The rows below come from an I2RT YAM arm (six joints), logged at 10 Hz.
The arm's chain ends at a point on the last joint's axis. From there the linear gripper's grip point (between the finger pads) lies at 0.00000 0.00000 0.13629 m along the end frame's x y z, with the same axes.
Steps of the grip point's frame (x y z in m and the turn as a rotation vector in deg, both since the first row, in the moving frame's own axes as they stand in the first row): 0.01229, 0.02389, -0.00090, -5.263, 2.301, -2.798; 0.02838, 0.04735, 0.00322, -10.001, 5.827, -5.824; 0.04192, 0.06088, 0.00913, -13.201, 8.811, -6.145; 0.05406, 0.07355, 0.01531, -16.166, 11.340, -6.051
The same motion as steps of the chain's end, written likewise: 0.00652, 0.01153, -0.00022, -5.263, 2.301, -2.798; 0.01343, 0.02446, 0.00599, -10.001, 5.827, -5.824; 0.01960, 0.03105, 0.01432, -13.201, 8.811, -6.145; 0.02566, 0.03733, 0.02332, -16.166, 11.340, -6.051
